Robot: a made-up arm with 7 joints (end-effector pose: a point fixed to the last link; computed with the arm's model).
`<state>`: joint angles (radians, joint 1 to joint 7).
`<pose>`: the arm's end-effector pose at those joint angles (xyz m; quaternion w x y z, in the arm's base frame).
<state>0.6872 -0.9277 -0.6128 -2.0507 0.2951 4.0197 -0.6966</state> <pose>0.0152 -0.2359 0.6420 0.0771 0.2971 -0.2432 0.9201</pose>
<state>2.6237 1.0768 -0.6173 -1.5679 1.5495 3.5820 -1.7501</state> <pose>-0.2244 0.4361 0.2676 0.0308 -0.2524 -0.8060 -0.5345</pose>
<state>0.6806 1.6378 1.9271 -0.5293 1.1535 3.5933 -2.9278</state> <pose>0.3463 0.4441 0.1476 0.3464 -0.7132 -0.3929 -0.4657</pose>
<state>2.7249 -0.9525 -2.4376 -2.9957 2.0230 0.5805 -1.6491</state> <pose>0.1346 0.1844 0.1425 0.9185 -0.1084 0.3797 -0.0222</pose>
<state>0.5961 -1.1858 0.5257 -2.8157 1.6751 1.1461 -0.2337</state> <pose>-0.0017 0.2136 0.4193 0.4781 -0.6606 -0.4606 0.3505</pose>
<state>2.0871 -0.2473 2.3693 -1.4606 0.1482 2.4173 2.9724</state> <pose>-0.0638 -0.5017 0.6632 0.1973 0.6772 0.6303 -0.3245</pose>
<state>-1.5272 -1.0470 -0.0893 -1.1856 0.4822 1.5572 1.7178</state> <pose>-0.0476 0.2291 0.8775 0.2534 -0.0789 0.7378 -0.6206</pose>
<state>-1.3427 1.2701 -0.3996 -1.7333 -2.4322 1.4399 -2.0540</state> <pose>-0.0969 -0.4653 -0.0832 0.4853 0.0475 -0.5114 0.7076</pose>
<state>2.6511 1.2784 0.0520 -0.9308 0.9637 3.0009 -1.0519</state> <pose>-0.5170 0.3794 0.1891 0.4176 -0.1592 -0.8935 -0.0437</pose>
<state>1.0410 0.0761 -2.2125 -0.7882 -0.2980 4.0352 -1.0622</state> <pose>0.0838 -0.0548 0.7818 0.9266 -0.0699 0.1424 0.3410</pose>
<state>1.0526 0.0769 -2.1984 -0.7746 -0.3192 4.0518 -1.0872</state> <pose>0.0857 -0.0500 0.7795 0.9264 -0.0880 0.1494 0.3341</pose>
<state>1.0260 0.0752 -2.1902 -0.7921 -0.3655 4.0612 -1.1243</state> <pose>0.0892 -0.0559 0.7769 0.9374 -0.0844 0.1663 0.2941</pose>
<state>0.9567 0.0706 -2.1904 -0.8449 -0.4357 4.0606 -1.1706</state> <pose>0.0926 -0.0746 0.7736 0.9547 -0.0540 0.1938 0.2191</pose>
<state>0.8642 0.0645 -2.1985 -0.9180 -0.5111 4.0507 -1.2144</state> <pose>0.0917 -0.1015 0.7690 0.9661 -0.0047 0.2230 0.1296</pose>
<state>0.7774 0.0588 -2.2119 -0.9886 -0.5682 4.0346 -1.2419</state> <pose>0.0853 -0.1276 0.7642 0.9674 0.0486 0.2425 0.0543</pose>
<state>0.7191 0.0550 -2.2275 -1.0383 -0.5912 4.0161 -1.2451</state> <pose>0.0770 -0.1455 0.7615 0.9648 0.0916 0.2460 0.0127</pose>
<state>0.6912 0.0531 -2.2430 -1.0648 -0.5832 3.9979 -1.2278</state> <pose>0.0701 -0.1548 0.7615 0.9642 0.1201 0.2363 0.0030</pose>
